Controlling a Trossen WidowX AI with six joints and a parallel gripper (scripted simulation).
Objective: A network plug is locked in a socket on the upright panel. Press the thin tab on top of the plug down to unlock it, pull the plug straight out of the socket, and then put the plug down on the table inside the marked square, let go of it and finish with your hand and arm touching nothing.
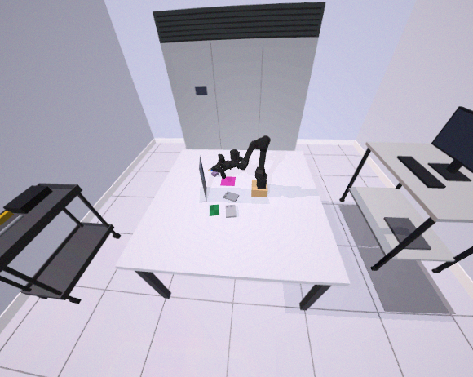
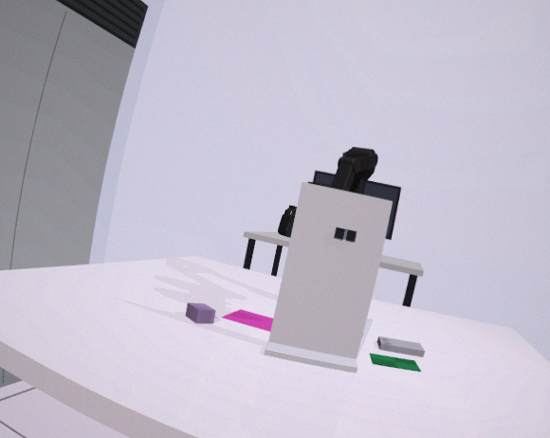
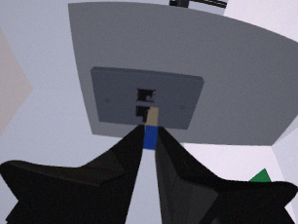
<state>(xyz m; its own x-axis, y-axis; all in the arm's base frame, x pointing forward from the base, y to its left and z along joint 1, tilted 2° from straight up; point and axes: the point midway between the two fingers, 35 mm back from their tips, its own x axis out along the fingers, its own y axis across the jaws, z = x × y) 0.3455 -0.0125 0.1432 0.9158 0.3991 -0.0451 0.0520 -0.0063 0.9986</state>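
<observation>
Right now my gripper tip is 100 mm past the magenta marked square, 140 mm to the left of it and 230 mm above it. Also, from my gripper tip: green flat card 20 mm behind, 180 mm to the left, 230 mm below; then white panel 70 mm ahead, 20 mm to the left, 90 mm below.
</observation>
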